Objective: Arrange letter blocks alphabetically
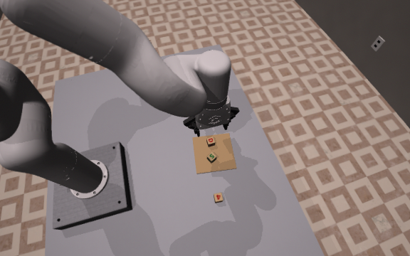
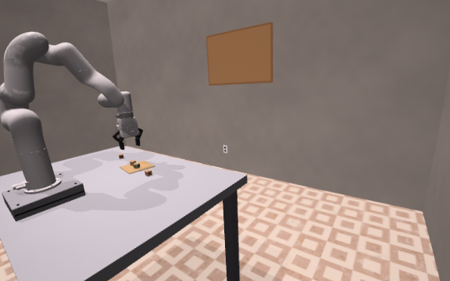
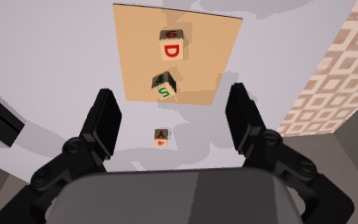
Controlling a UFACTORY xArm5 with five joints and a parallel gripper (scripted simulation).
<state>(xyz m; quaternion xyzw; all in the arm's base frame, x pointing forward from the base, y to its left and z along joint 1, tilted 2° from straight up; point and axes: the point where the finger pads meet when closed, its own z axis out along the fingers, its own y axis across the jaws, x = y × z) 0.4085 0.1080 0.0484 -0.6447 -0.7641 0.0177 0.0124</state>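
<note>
My gripper is now 10 cm above the wooden letter block. The rest, counted from my hand: tan mat 1 cm ahead, 4 cm to the right, 11 cm below.
</note>
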